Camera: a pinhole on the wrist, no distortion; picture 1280 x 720 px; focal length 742.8 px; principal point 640.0 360.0 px. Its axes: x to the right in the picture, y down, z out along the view. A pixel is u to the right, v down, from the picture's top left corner.
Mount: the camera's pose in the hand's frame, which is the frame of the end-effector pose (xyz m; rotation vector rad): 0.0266 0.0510 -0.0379 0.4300 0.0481 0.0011
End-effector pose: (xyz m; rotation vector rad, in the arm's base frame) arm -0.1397 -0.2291 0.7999 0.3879 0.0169 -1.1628
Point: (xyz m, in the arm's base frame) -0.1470 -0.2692 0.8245
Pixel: 614.4 146.6
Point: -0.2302 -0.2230 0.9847
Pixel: 258.3 434.9
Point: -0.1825 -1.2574 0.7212
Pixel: outside the picture
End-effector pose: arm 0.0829 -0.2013 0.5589 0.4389 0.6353 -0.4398
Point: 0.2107 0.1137 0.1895
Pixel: behind the camera
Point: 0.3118 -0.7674 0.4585
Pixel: 1102.4 33.2
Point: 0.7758 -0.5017 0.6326
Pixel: outside the picture
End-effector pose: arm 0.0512 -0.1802 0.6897 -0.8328 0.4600 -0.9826
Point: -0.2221 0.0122 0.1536
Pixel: behind the camera
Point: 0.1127 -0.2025 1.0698
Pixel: 663.6 57.7
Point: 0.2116 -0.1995 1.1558
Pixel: 717.9 178.9
